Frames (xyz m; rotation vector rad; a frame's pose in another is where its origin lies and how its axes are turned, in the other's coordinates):
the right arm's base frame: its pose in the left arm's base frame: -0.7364 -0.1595 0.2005 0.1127 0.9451 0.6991
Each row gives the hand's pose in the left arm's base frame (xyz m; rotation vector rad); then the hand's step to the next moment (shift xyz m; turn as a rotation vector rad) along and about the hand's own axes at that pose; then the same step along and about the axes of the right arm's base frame.
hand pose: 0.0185 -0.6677 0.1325 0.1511 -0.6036 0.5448
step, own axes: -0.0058 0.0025 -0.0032 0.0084 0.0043 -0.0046
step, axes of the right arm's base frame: 0.0031 -0.0001 -0.0064 0.0067 0.0042 0.0069
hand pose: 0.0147 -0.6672 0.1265 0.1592 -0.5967 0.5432
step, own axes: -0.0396 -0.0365 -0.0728 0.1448 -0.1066 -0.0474
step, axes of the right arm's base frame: 0.0524 -0.0660 -0.0331 0.0298 -0.0827 0.1638
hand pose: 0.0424 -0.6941 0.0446 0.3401 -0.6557 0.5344
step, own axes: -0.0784 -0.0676 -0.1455 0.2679 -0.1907 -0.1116
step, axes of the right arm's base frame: 0.1309 -0.1054 -0.0603 0.0798 -0.1508 0.3024
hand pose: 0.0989 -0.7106 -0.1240 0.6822 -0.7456 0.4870
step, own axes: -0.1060 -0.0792 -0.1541 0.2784 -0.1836 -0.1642
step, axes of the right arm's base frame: 0.1782 -0.0691 -0.0686 0.1286 -0.1365 0.3210
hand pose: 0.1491 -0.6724 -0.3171 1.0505 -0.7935 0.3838
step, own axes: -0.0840 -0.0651 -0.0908 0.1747 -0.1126 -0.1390
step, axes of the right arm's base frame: 0.1305 -0.0147 -0.0477 0.1106 -0.0693 0.2133
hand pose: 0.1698 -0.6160 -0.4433 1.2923 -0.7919 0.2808
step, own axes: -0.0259 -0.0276 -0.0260 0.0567 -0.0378 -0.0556
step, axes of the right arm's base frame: 0.0440 -0.0015 -0.0130 0.0444 -0.0181 0.0738
